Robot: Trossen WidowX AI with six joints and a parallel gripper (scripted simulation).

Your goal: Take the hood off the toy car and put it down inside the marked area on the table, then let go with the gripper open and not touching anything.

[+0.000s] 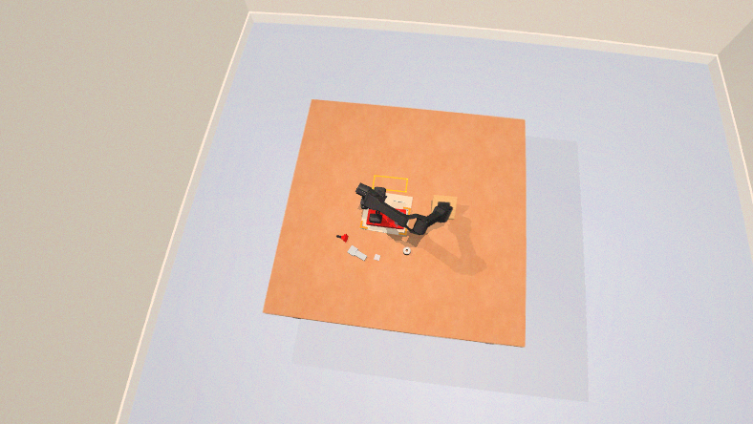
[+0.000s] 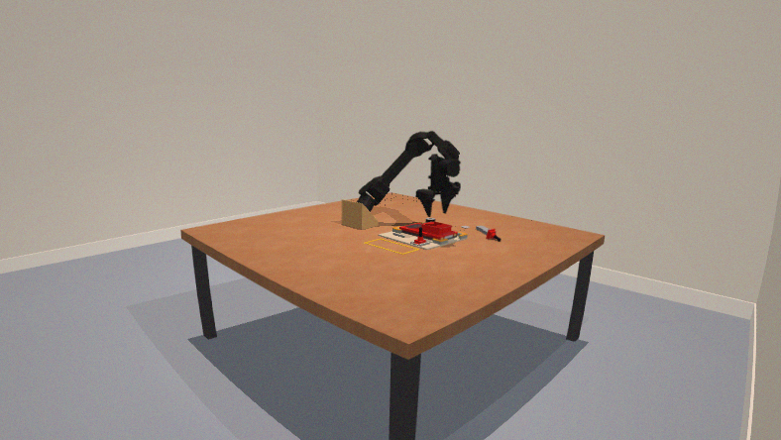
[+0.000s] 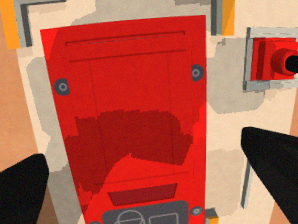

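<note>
The hood lies 5 cm below my gripper tip.
</note>
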